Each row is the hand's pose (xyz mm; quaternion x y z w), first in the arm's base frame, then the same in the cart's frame.
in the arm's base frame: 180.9 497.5 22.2 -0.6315 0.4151 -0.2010 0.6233
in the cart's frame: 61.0 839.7 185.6 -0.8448 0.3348 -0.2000 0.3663
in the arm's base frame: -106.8 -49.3 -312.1 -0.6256 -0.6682 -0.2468 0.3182
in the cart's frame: -136.3 175.7 303.0 -0.6534 -0.7288 0.0663 0.1935
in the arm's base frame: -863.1 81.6 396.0 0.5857 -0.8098 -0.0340 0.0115
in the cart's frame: -801.0 627.8 969.6 0.6156 -0.7197 0.1622 0.2770
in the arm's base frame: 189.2 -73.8 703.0 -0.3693 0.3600 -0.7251 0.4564
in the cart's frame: 290.3 799.1 1043.3 -0.5938 0.1264 -0.7170 0.3425
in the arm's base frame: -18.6 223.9 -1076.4 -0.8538 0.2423 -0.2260 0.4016
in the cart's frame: -215.6 -59.9 -474.6 -0.9723 0.1226 -0.1671 0.1081
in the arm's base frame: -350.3 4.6 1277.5 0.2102 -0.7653 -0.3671 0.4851
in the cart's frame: -171.1 1151.6 1581.9 0.0777 -0.7672 -0.0857 0.6309
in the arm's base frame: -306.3 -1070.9 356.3 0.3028 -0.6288 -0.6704 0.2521
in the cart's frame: -6.2 -250.0 1457.2 0.1949 -0.7482 -0.4433 0.4535
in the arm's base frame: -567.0 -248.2 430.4 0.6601 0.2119 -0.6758 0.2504
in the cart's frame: -435.5 418.4 1111.9 0.4569 0.0725 -0.7458 0.4793
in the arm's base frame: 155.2 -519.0 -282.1 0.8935 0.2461 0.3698 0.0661
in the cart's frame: 227.6 -150.5 529.5 0.8355 0.4320 0.1878 0.2828
